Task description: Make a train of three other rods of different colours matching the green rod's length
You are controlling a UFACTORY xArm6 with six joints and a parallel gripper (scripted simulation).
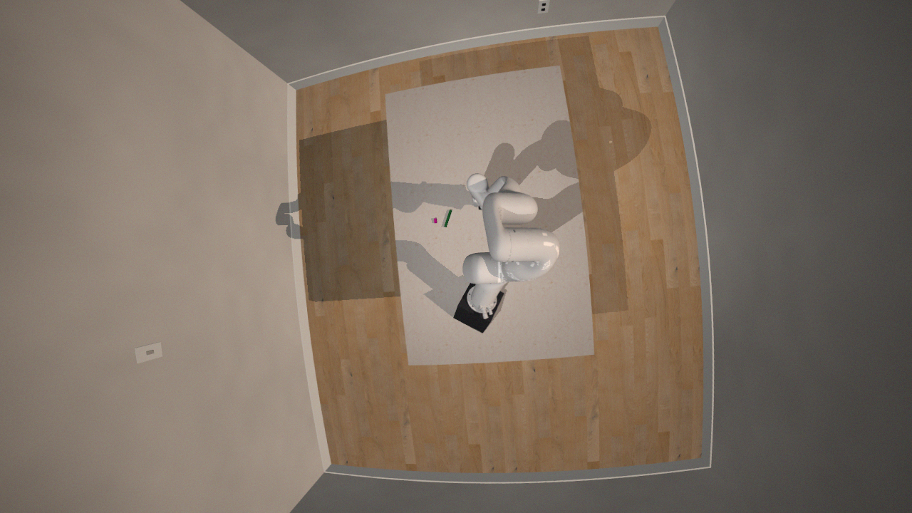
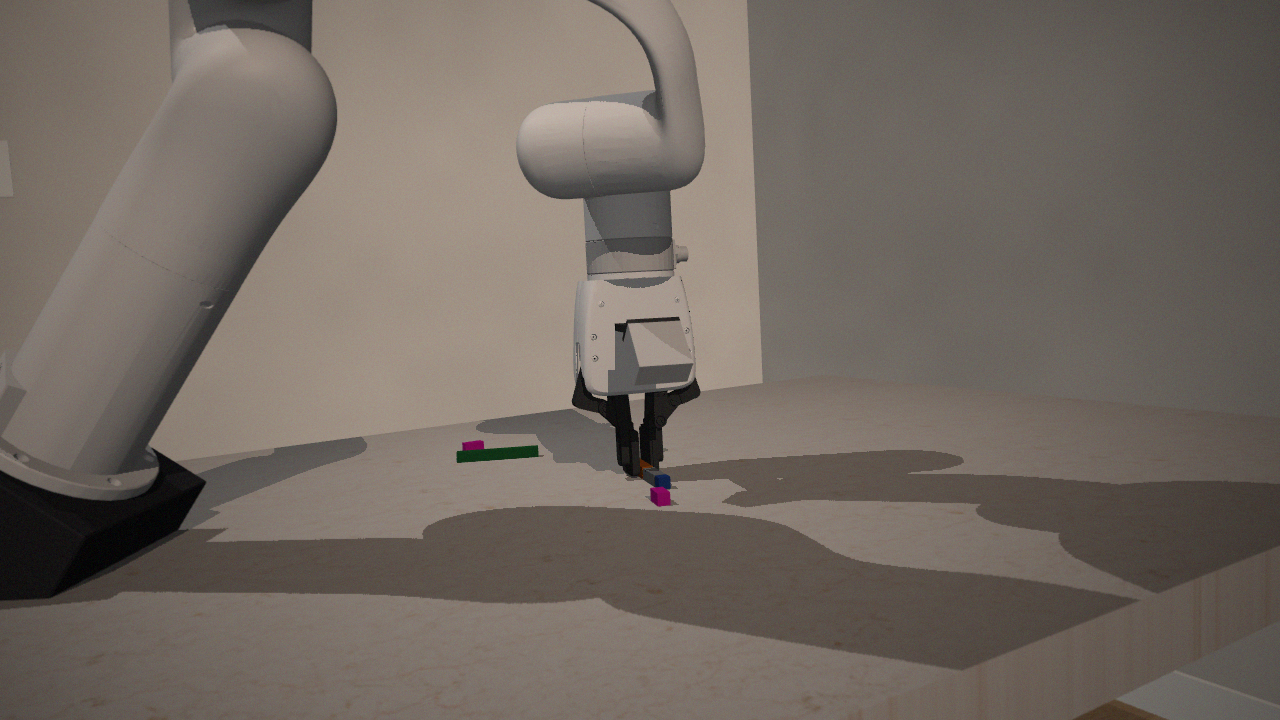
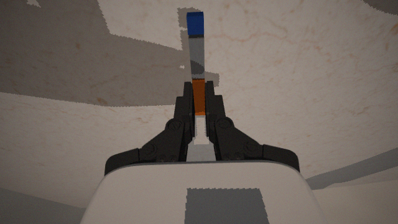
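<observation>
Right now the orange rod is 20 mm below my hand. From my hand the other things lie so: green rod 30 mm behind, 170 mm to the left, 20 mm below; grey rod 20 mm behind, 30 mm to the right, 20 mm below; blue rod 30 mm behind, 50 mm to the right, 20 mm below.
</observation>
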